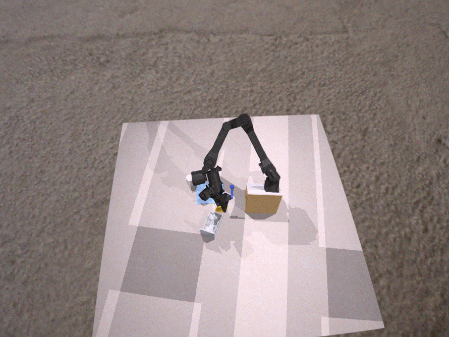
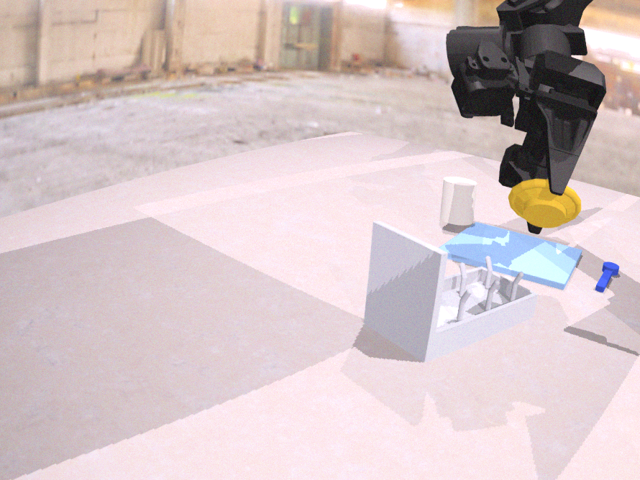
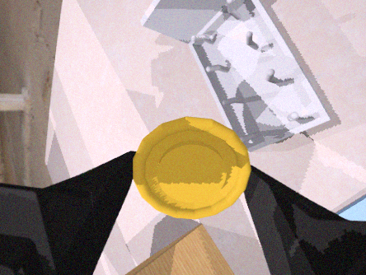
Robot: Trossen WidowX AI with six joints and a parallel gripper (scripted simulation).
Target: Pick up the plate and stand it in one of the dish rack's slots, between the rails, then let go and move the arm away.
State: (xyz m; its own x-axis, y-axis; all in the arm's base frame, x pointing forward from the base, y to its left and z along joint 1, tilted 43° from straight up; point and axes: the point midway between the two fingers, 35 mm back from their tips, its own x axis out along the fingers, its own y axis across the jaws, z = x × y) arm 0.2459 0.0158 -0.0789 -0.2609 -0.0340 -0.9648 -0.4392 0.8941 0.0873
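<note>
Now: the dish rack 5 cm ahead of my gripper tip, 5 cm to the left of it and 7 cm below it. Round my gripper tip: yellow plate: 1 cm above; then light blue mat: 8 cm ahead, 14 cm to the right, 9 cm below; then small blue spoon: 4 cm behind, 17 cm to the right, 9 cm below.
</note>
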